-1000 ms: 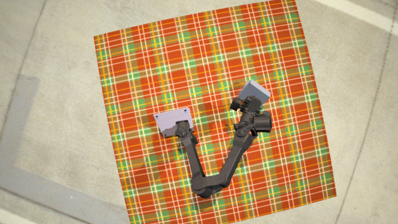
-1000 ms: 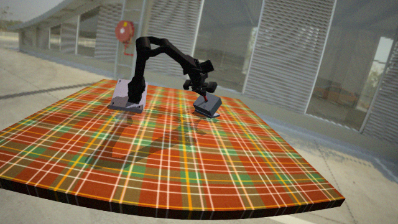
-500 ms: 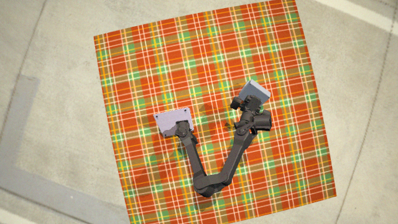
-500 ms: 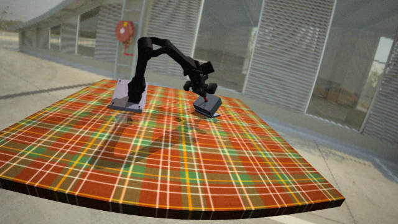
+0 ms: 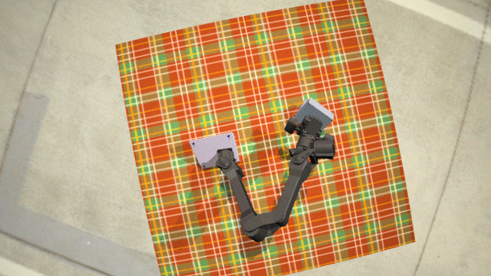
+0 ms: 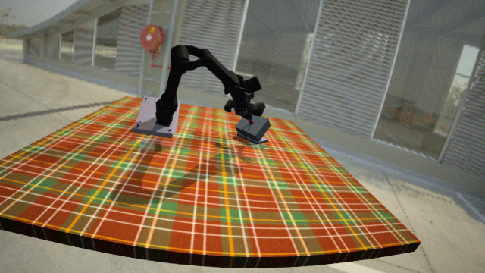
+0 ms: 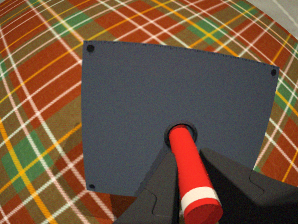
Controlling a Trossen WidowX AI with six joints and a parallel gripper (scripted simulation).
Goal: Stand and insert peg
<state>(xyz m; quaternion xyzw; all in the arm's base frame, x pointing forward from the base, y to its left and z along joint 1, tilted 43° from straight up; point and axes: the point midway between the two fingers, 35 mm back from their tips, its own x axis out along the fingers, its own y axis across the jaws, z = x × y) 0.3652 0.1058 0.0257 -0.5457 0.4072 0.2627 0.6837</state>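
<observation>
Right now my gripper tip is 4 cm above the grey sloped panel, 3 cm to the right of it and 3 cm short of it. The rest, counted from my gripper tip: red peg 1 cm to the right, 1 cm behind, 1 cm above.
</observation>
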